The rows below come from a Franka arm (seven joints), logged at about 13 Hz.
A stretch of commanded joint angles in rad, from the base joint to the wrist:
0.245, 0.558, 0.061, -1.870, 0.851, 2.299, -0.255
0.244, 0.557, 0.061, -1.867, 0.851, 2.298, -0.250
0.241, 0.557, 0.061, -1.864, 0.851, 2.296, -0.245
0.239, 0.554, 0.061, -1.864, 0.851, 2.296, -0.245
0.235, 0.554, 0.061, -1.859, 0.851, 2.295, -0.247
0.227, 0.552, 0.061, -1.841, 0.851, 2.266, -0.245
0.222, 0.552, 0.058, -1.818, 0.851, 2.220, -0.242
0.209, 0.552, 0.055, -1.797, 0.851, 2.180, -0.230
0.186, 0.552, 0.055, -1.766, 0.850, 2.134, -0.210
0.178, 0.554, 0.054, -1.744, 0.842, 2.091, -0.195
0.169, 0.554, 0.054, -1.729, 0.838, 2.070, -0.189
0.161, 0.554, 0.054, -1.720, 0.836, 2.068, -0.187
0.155, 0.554, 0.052, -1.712, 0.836, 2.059, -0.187
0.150, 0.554, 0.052, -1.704, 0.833, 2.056, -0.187
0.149, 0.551, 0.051, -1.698, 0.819, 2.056, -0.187
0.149, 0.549, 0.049, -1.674, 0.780, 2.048, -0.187
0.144, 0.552, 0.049, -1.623, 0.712, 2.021, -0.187
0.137, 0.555, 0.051, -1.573, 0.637, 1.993, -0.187
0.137, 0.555, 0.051, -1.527, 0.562, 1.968, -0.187
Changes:
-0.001, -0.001, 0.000, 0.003, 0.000, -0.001, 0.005
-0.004, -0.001, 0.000, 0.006, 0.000, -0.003, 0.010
-0.006, -0.004, 0.000, 0.006, 0.000, -0.003, 0.010
-0.010, -0.004, 0.000, 0.011, 0.000, -0.004, 0.008
-0.018, -0.006, 0.000, 0.029, 0.000, -0.033, 0.010
-0.023, -0.006, -0.003, 0.052, 0.000, -0.079, 0.013
-0.036, -0.006, -0.006, 0.073, 0.000, -0.119, 0.025
-0.059, -0.006, -0.006, 0.104, -0.001, -0.165, 0.045
-0.067, -0.004, -0.007, 0.126, -0.009, -0.208, 0.060
-0.076, -0.004, -0.007, 0.141, -0.013, -0.229, 0.066
-0.084, -0.004, -0.007, 0.150, -0.015, -0.231, 0.068
-0.090, -0.004, -0.009, 0.158, -0.015, -0.240, 0.068
-0.095, -0.004, -0.009, 0.166, -0.018, -0.243, 0.068
-0.096, -0.007, -0.010, 0.172, -0.032, -0.243, 0.068
-0.096, -0.009, -0.012, 0.196, -0.071, -0.251, 0.068
-0.101, -0.006, -0.012, 0.247, -0.139, -0.278, 0.068
-0.108, -0.003, -0.010, 0.297, -0.214, -0.306, 0.068
-0.108, -0.003, -0.010, 0.343, -0.289, -0.331, 0.068

